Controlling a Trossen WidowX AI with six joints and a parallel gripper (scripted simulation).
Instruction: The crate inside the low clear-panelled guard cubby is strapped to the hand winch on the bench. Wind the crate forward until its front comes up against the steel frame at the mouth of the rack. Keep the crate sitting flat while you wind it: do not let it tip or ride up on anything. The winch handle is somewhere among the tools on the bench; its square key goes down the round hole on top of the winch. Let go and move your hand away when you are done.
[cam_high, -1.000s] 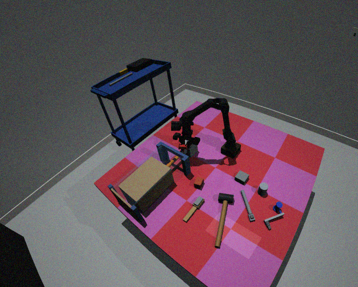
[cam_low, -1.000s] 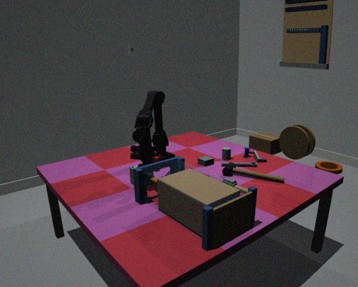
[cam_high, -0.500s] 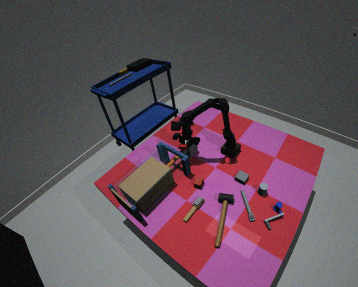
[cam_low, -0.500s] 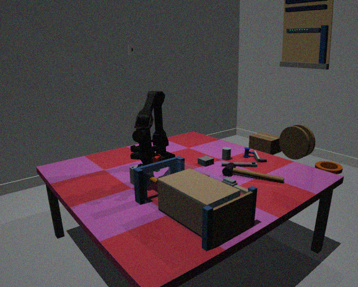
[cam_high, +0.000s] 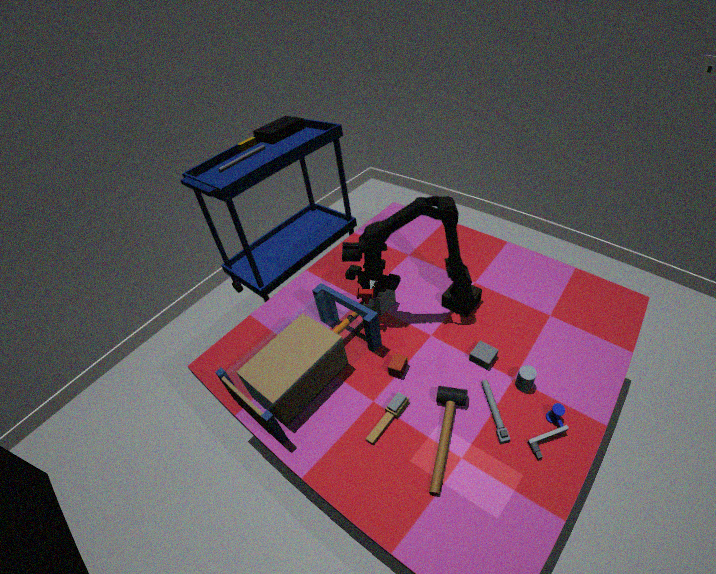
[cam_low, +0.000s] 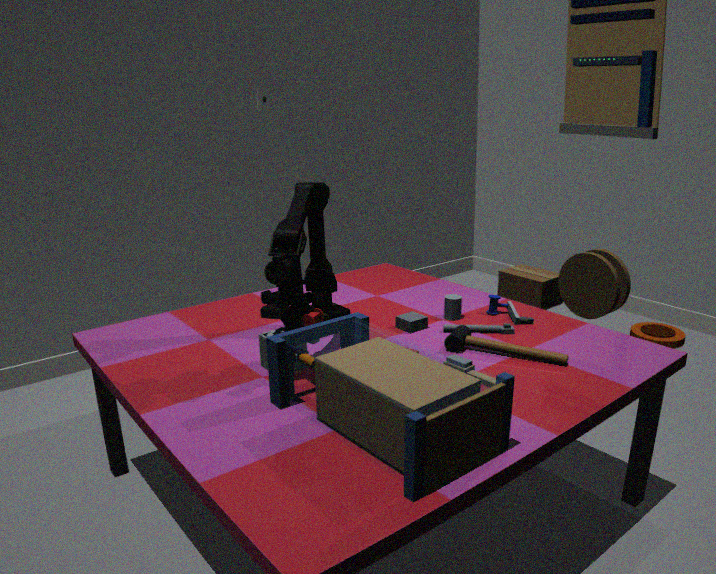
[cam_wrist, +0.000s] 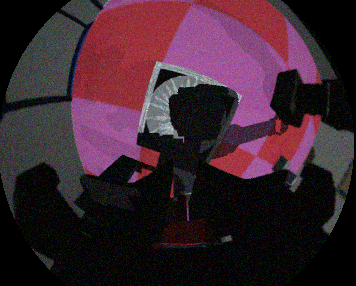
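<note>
Right now my gripper tip is 20 mm below the red-knobbed winch handle and 10 mm short of it. The rest, counted from my gripper tip: frame 110 mm ahead, 20 mm above, 10 mm to the right; red knob 50 mm ahead, 50 mm above, 20 mm to the left; grey winch 60 mm below, 60 mm behind, 30 mm to the right.
</note>
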